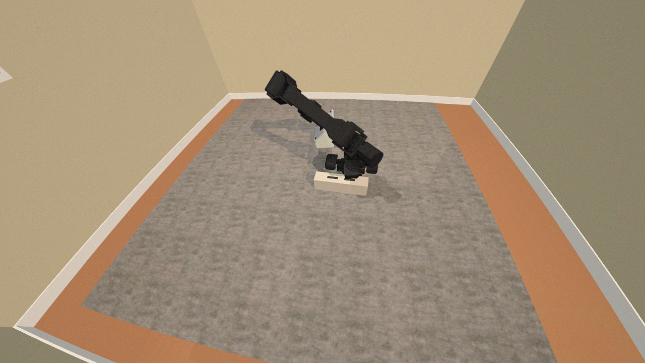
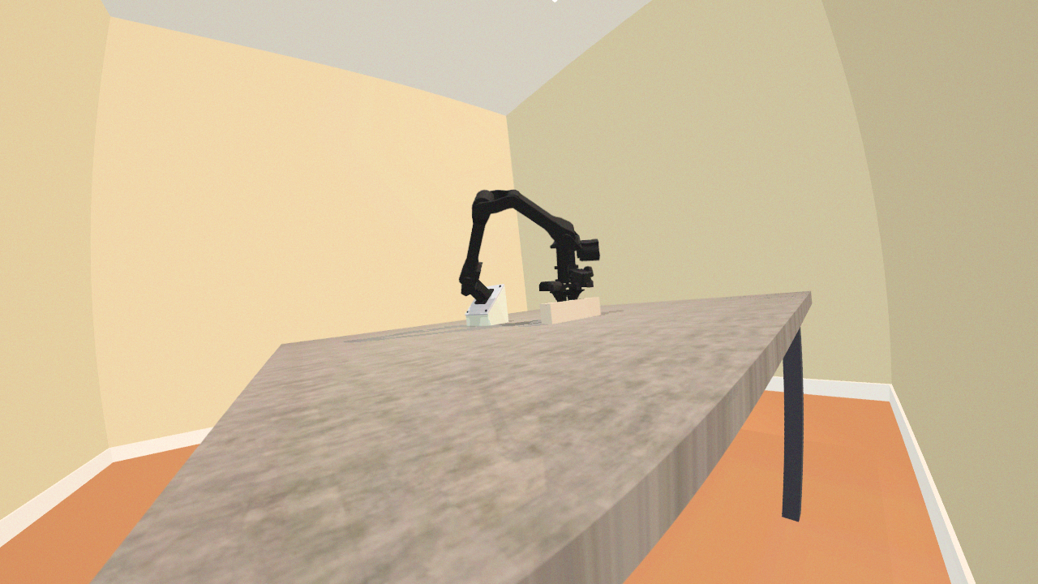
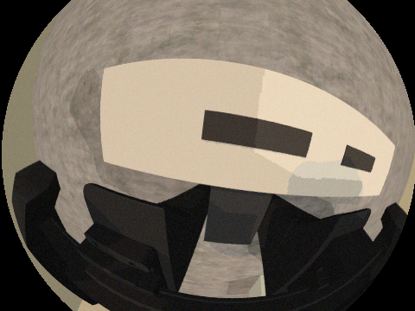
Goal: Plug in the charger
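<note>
Now: gripper tip 20 mm short of the two-prong charger and 10 mm below it.
</note>
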